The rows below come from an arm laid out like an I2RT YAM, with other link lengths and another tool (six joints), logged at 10 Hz.
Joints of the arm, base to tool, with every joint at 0 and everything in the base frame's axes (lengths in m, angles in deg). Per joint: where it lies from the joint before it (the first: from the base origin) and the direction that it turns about. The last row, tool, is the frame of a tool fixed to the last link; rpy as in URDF.
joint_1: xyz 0 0 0.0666 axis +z
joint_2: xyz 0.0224 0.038 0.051 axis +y
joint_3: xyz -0.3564 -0.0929 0 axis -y
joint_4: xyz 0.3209 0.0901 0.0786 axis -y
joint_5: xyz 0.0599 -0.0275 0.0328 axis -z
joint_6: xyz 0.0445 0 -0.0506 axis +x
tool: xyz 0.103 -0.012 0.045 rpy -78.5 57.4 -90
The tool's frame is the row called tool.
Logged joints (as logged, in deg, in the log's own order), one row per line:
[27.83 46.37 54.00 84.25 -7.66 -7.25]
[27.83 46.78 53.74 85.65 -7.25 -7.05]
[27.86 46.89 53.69 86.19 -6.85 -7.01]
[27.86 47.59 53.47 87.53 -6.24 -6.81]
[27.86 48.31 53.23 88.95 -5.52 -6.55]
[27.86 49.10 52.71 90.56 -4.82 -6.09]
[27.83 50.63 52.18 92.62 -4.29 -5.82]
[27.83 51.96 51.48 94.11 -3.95 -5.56]
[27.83 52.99 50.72 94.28 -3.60 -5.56]
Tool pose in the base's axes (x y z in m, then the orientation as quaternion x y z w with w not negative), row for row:
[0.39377 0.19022 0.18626 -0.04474 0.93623 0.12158 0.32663]
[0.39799 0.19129 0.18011 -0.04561 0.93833 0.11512 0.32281]
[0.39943 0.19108 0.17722 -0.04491 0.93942 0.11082 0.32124]
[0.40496 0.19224 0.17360 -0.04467 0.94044 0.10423 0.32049]
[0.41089 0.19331 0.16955 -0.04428 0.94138 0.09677 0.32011]
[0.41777 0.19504 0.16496 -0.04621 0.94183 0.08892 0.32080]
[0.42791 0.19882 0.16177 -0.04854 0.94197 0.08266 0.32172]
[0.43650 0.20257 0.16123 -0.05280 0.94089 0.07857 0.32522]
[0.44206 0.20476 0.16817 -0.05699 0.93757 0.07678 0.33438]
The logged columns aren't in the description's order. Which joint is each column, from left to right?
Columns, left to right: joint_1, joint_3, joint_6, joint_2, joint_5, joint_4.
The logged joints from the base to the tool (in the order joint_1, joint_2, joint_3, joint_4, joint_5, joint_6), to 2 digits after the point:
[27.83 84.25 46.37 -7.25 -7.66 54.00]
[27.83 85.65 46.78 -7.05 -7.25 53.74]
[27.86 86.19 46.89 -7.01 -6.85 53.69]
[27.86 87.53 47.59 -6.81 -6.24 53.47]
[27.86 88.95 48.31 -6.55 -5.52 53.23]
[27.86 90.56 49.10 -6.09 -4.82 52.71]
[27.83 92.62 50.63 -5.82 -4.29 52.18]
[27.83 94.11 51.96 -5.56 -3.95 51.48]
[27.83 94.28 52.99 -5.56 -3.60 50.72]

